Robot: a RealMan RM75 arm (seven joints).
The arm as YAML. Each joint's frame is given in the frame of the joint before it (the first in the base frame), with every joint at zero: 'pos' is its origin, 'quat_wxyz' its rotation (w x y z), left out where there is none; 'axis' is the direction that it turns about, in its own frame. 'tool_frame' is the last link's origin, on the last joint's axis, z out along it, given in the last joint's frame.
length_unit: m
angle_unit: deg
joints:
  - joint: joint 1
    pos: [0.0, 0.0, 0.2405]
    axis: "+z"
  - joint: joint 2
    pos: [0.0, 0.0, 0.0]
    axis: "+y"
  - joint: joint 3
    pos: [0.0, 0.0, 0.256]
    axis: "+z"
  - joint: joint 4
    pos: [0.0, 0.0, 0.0]
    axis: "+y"
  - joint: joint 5
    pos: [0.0, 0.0, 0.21]
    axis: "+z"
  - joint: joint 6
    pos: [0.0, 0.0, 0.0]
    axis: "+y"
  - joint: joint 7
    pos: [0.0, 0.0, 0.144]
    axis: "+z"
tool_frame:
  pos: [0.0, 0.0, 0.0]
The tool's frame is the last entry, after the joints.
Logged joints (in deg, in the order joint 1, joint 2, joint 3, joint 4, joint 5, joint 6, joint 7), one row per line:
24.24, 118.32, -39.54, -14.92, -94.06, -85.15, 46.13
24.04, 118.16, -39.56, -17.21, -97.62, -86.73, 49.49
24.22, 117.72, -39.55, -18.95, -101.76, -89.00, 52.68
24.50, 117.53, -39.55, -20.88, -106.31, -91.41, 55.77
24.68, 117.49, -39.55, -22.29, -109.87, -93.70, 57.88
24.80, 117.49, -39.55, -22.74, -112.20, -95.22, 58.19
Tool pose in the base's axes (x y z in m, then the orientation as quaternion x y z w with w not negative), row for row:
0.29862, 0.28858, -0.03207, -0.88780, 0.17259, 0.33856, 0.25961
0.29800, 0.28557, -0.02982, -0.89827, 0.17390, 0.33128, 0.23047
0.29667, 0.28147, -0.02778, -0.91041, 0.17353, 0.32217, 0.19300
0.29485, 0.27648, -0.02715, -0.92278, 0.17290, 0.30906, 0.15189
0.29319, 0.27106, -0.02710, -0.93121, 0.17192, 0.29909, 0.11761
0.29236, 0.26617, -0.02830, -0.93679, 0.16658, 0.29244, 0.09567
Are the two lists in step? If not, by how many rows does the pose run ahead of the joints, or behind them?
They are in step.
